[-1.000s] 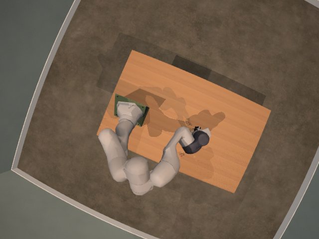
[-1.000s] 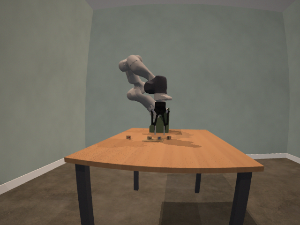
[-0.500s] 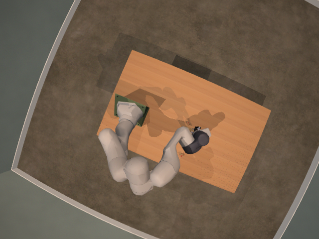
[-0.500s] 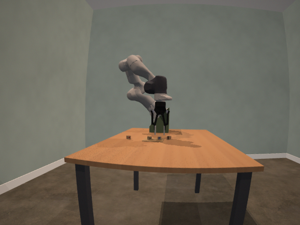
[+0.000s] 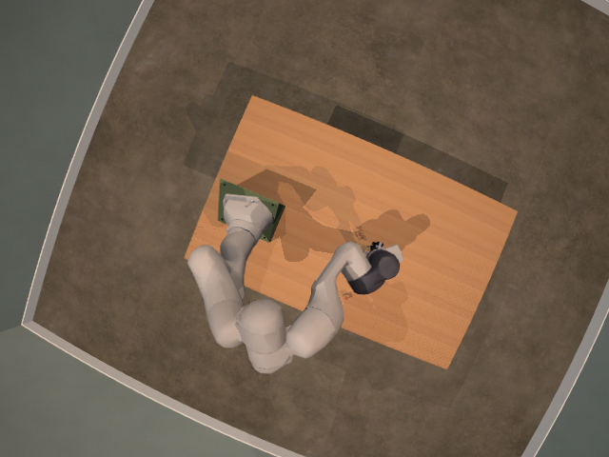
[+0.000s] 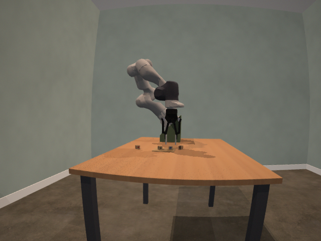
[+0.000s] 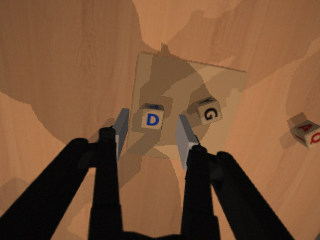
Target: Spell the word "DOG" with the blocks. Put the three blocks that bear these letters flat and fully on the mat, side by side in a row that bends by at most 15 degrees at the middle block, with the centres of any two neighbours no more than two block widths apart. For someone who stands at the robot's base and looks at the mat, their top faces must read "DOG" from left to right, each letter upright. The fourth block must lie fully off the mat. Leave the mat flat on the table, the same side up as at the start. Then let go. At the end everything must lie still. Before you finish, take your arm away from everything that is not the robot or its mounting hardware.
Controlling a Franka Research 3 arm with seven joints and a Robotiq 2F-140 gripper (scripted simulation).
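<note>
The mat is 10 mm behind my hand, 40 mm to the right of it and 70 mm below it. From my hand the other things lie so: G block 10 mm ahead, 70 mm to the right, 50 mm below.
</note>
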